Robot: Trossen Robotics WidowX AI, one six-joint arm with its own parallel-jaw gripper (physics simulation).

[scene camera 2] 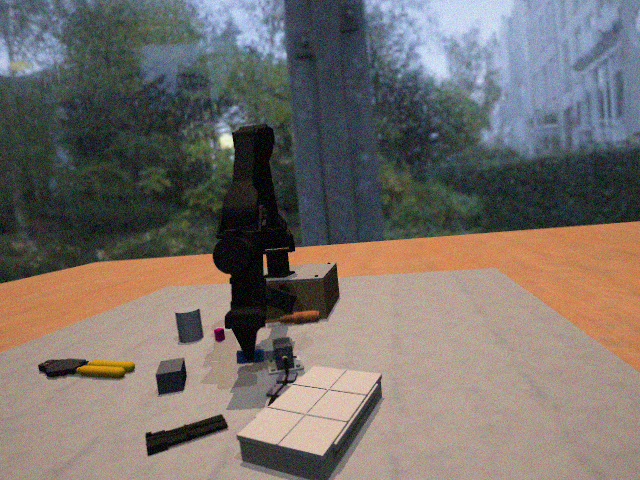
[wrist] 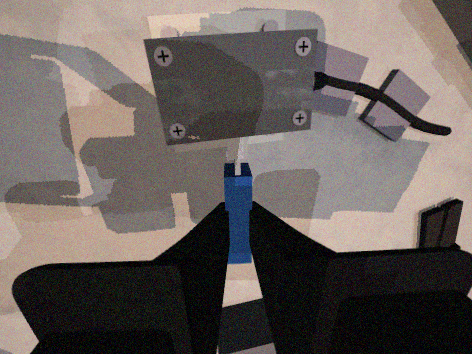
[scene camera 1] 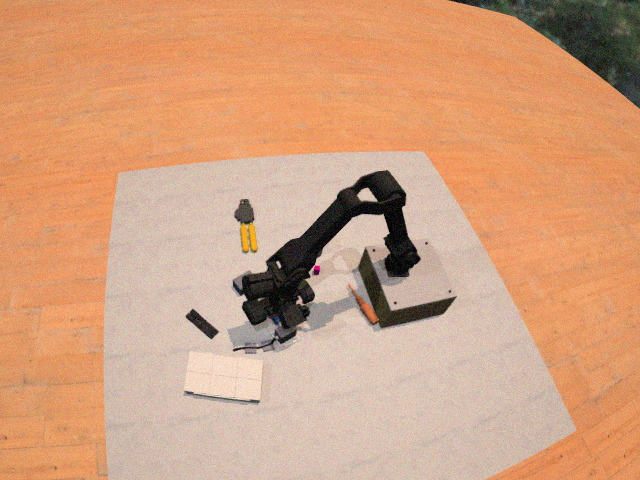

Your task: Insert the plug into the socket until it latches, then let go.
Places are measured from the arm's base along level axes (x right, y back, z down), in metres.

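Pixels of known places: gripper, fingertip midpoint: [scene camera 2: 250,359] [wrist: 237,209] [scene camera 1: 273,316]; arm's base, link origin: [scene camera 2: 279,275] [scene camera 1: 396,267].
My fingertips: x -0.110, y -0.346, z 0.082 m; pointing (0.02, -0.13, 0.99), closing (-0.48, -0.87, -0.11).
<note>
For each thing: its top centre in the pictures, then the offset to it from my fingertips. "pt": a spot on its surface instead.
- blue plug, top centre: [wrist: 242,211] [scene camera 2: 255,348] [scene camera 1: 275,316] dx -0.009, dy +0.006, dz -0.017 m
- socket, top centre: [wrist: 251,89] [scene camera 2: 282,342] [scene camera 1: 284,330] dx -0.053, dy +0.028, dz -0.022 m
- black cable, surface spot: [wrist: 370,91] [scene camera 2: 284,382] pt dx -0.086, dy -0.039, dz +0.017 m
- white tiled box, top centre: [scene camera 2: 317,400] [scene camera 1: 223,375] dx -0.182, dy -0.131, dz -0.012 m
- black bar, top centre: [wrist: 447,257] [scene camera 2: 186,425] [scene camera 1: 201,322] dx -0.022, dy -0.196, dz +0.007 m
- grey block, top centre: [scene camera 2: 170,365] [scene camera 1: 245,279] dx +0.109, dy -0.078, dz -0.012 m
- cylinder, top centre: [scene camera 2: 187,309] dx +0.244, dy +0.130, dz -0.047 m
- pliers, surface spot: [scene camera 2: 103,368] [scene camera 1: 243,239] pt dx +0.268, dy -0.088, dz +0.004 m
- orange screwdriver, top centre: [scene camera 2: 287,311] [scene camera 1: 363,299] dx +0.049, dy +0.253, dz -0.009 m
My gripper [scene camera 2: 249,356] [wrist: 237,209] is shut on the blue plug [scene camera 1: 276,320] [scene camera 2: 241,356] [wrist: 238,220], low over the mat. In the wrist view the plug points up the frame at the socket's near long edge. A thin pale stem runs from its blue front to just under that edge. The plug's clear head is hidden there; whether it is latched cannot be told. The socket [scene camera 1: 285,335] [scene camera 2: 282,345] [wrist: 215,90] is a dark grey box with screws at its corners, on a pale base plate. In scene camera 1 the arm covers most of the plug.
A black cable [scene camera 2: 279,384] [wrist: 370,91] leaves the socket through small grey blocks. A white tiled box [scene camera 1: 223,376] [scene camera 2: 315,408], black bar [scene camera 1: 201,323] [scene camera 2: 186,434], grey block [scene camera 2: 171,375], cylinder [scene camera 2: 189,325], pliers [scene camera 1: 248,236] [scene camera 2: 103,368] and orange screwdriver [scene camera 1: 367,310] [scene camera 2: 302,316] lie around.
</note>
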